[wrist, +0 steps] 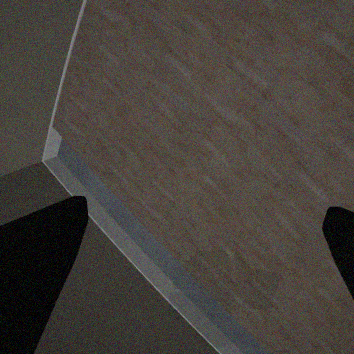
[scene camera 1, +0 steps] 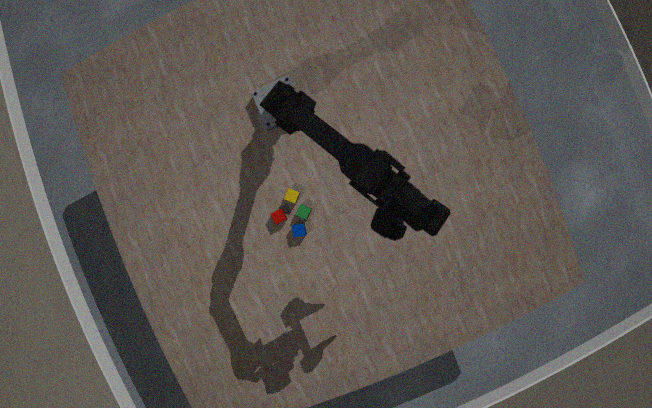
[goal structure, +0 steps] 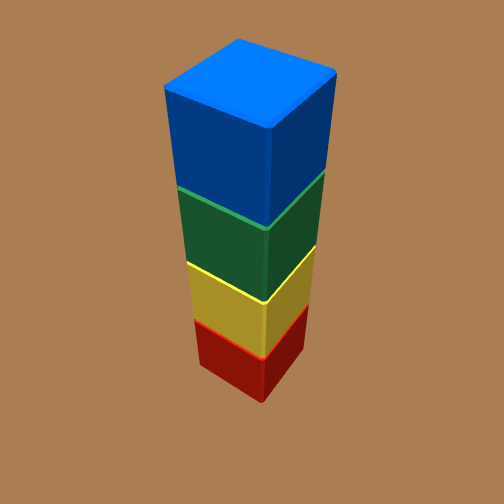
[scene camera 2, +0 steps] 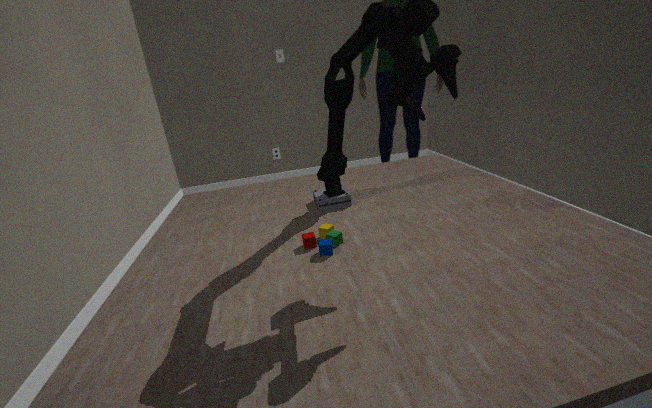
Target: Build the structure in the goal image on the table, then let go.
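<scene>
Four small cubes rest flat on the table near the arm's base, separate from one another. The yellow cube (scene camera 1: 291,195) (scene camera 2: 326,230) is nearest the base. The red cube (scene camera 1: 278,216) (scene camera 2: 309,240) is left of the green cube (scene camera 1: 303,212) (scene camera 2: 335,238). The blue cube (scene camera 1: 299,230) (scene camera 2: 326,248) is close to the green one, on the side away from the base. My gripper (scene camera 2: 440,108) (wrist: 208,213) is open and empty, high above the table and off to the right of the cubes. Its fingertips are hard to make out in scene camera 1. The cubes do not show in the wrist view.
The table top (scene camera 1: 450,280) has a wood pattern. The arm's grey base plate (scene camera 1: 260,100) (scene camera 2: 332,201) stands behind the cubes. The arm's long dark shadow (scene camera 1: 232,260) (scene camera 2: 240,275) runs left of them. A standing person (scene camera 2: 387,100) and grey walls are in the background.
</scene>
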